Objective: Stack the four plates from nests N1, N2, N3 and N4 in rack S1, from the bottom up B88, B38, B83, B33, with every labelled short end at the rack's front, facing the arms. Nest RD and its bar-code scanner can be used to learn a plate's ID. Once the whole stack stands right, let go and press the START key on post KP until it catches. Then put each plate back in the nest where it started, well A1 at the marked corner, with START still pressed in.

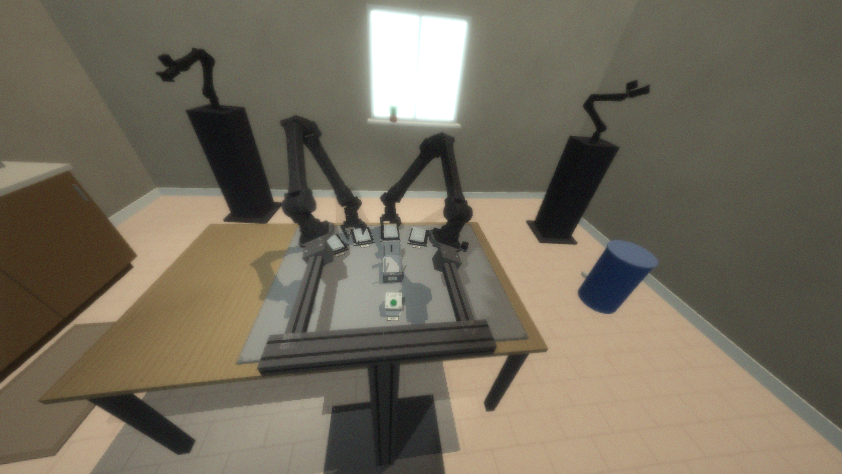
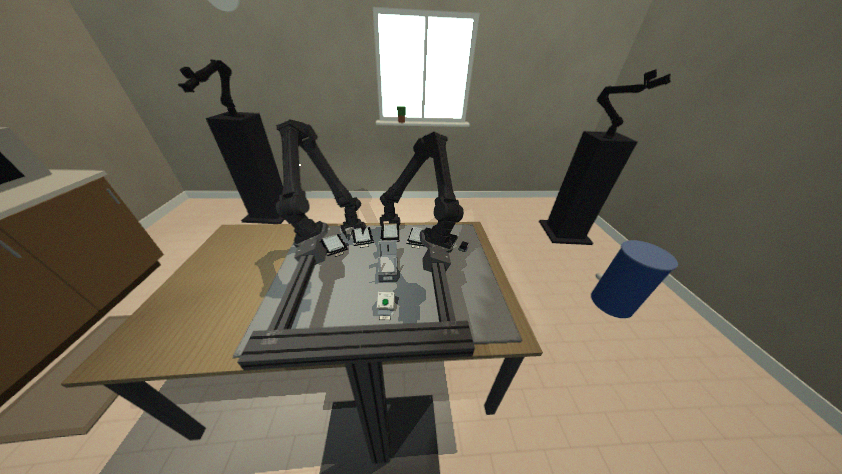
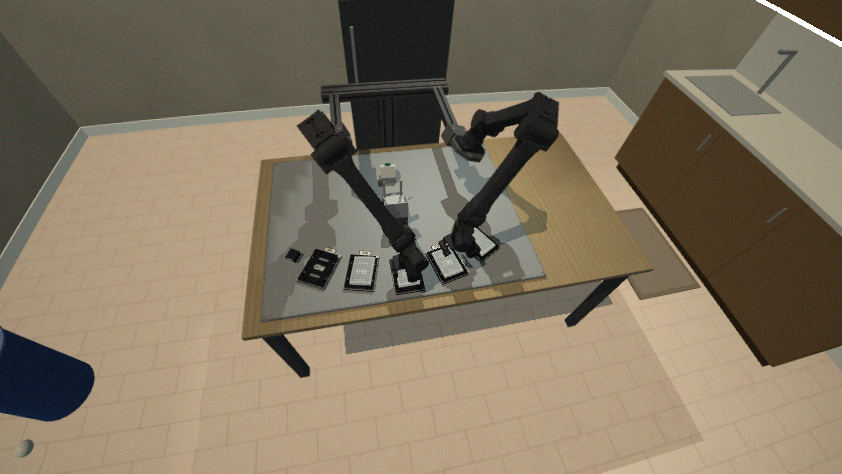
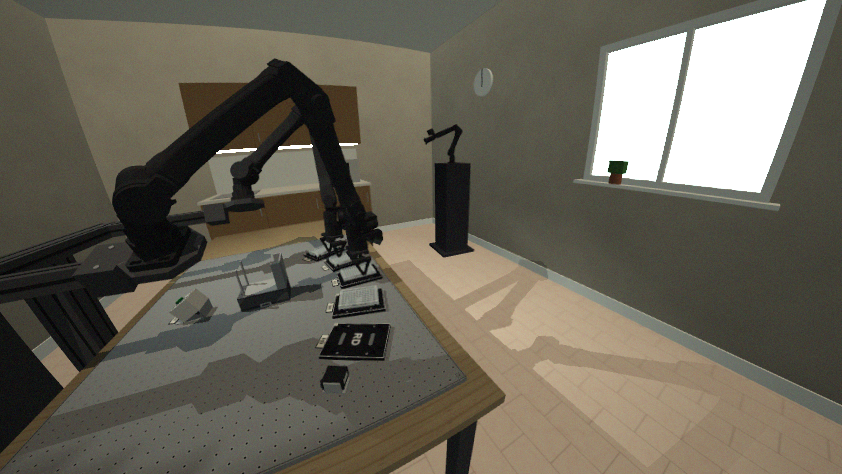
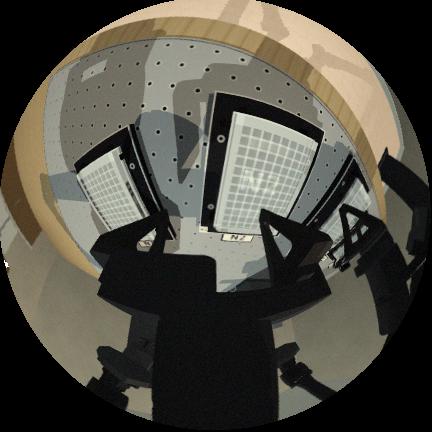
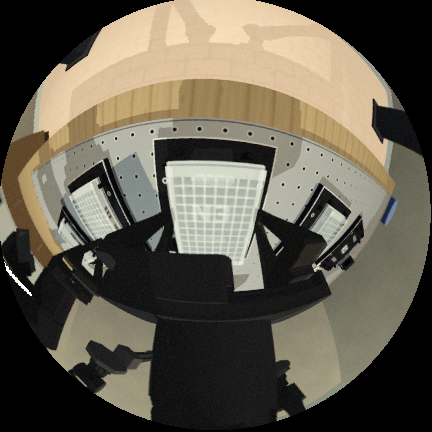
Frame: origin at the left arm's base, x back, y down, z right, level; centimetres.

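Seen in the pictures: left gripper, fingertip midpoint: (image 1: 354, 236) (image 2: 354, 236) (image 3: 454, 250) (image 4: 334, 254) (image 5: 213, 213) (image 6: 91, 243); right gripper, fingertip midpoint: (image 1: 390, 229) (image 2: 390, 229) (image 4: 361, 270) (image 5: 349, 212) (image 6: 213, 212); left arm's base at its link origin: (image 1: 315, 233) (image 2: 309, 233) (image 3: 469, 146) (image 5: 123, 368) (image 6: 104, 358); right arm's base at its link origin: (image 1: 445, 239) (image 2: 437, 239) (image 4: 163, 249) (image 5: 281, 355).
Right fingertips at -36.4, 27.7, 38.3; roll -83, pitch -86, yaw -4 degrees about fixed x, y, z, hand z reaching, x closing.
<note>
Offsets run from my right fingertips to a thing's middle, as dx, dy, dz. "pt": to the spot under its first point.
White plates N1 @(+7.3, +0.8, -35.0) (image 3: 484, 244) (image 5: 112, 192), N2 @(+1.3, +0.8, -18.0) (image 3: 448, 264) (image 5: 270, 175) and N4 @(+7.3, +0.4, +16.5) (image 3: 362, 270) (image 4: 359, 298) (image 6: 330, 225) lie flat in their black nests. My right gripper (image 6: 213, 212) is shut on the plate at N3 @(+1.4, -0.1, -0.1) (image 6: 215, 200) (image 1: 390, 230), which lies low over or in nest N3; its seating is partly hidden. My left gripper (image 5: 213, 213) is open, one finger over the N2 plate's near end. Rack S1 @(+34.8, -4.7, -5.0) (image 4: 265, 300) (image 1: 393, 276) stands mid-table and shows no plate. Post KP @(+59.5, -1.5, -8.5) (image 1: 393, 302) (image 4: 191, 306) has a green key. Plate IDs are not readable.
Black nest RD @(+15.0, +1.0, +35.2) (image 3: 318, 267) (image 4: 356, 341) shows its bare top and label. The scanner @(pt +22.4, -0.7, +42.3) (image 3: 292, 254) (image 4: 334, 378) stands beside it. The nests sit in an arc near the table edge away from the arm mounts. The two grippers are close together at neighbouring nests.
</note>
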